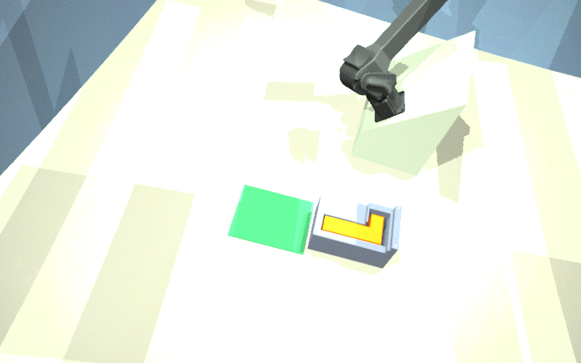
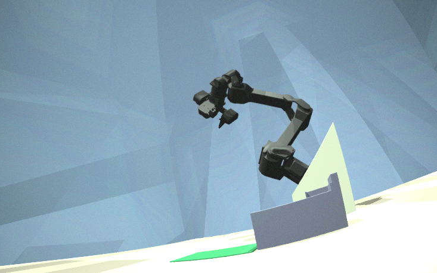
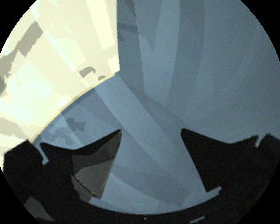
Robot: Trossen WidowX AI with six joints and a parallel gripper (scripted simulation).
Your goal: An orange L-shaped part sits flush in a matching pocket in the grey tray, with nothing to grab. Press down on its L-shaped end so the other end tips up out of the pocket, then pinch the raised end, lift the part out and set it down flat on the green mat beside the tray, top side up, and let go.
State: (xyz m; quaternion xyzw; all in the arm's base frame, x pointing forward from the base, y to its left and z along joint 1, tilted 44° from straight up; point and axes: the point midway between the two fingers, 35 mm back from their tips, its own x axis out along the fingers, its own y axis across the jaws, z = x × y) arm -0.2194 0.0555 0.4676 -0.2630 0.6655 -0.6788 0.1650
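My gripper tip is now 540 mm short of the orange L-shaped part, 270 mm to the right of it and 420 mm above it. From my gripper tip the other things lie so: green mat 530 mm ahead, 110 mm to the left, 480 mm below.
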